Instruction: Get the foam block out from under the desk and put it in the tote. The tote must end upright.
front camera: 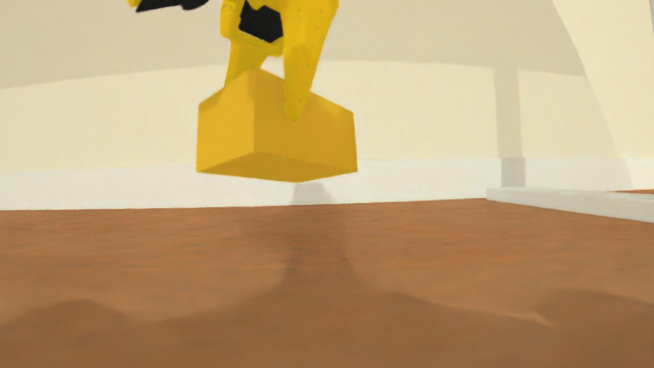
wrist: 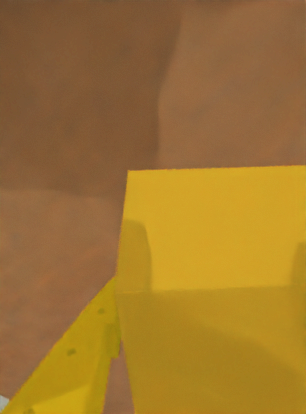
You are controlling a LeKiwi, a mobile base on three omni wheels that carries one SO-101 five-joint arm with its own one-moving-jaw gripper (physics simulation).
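Places are measured from the arm's base along level axes (x ahead, y right, z down), in centimetres.
Pixels of known places: end effector, tool point: [front camera: 289,113] [wrist: 133,289].
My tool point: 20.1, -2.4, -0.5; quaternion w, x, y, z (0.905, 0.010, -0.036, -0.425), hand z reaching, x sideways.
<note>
Behind a point stands the place of what it marks, as x, y, z.
The yellow foam block [front camera: 310,142] {21.0, -1.4, 1.1} [wrist: 215,230] {19.4, -5.5, -0.9} hangs in the air in the front view, with its underside showing above the brown floor. In the wrist view it fills the lower right and runs out of the picture. My gripper [front camera: 262,101] {20.1, -2.4, -0.5} is shut on the block, one jaw pressed on its near side and the other behind it. In the wrist view one jaw lies against the block's left side; the other jaw is hidden or outside the picture. The tote and the desk do not show in either view.
A cream wall [front camera: 425,110] {64.7, 20.8, -10.7} with a white baseboard [front camera: 125,189] {58.5, -44.9, 4.8} stands behind the block. A low, pale raised strip [front camera: 575,204] {38.4, 33.6, 7.9} lies on the brown floor [front camera: 200,250] {26.4, -11.2, 9.0} at the right. Shadows fall across the floor and wall.
</note>
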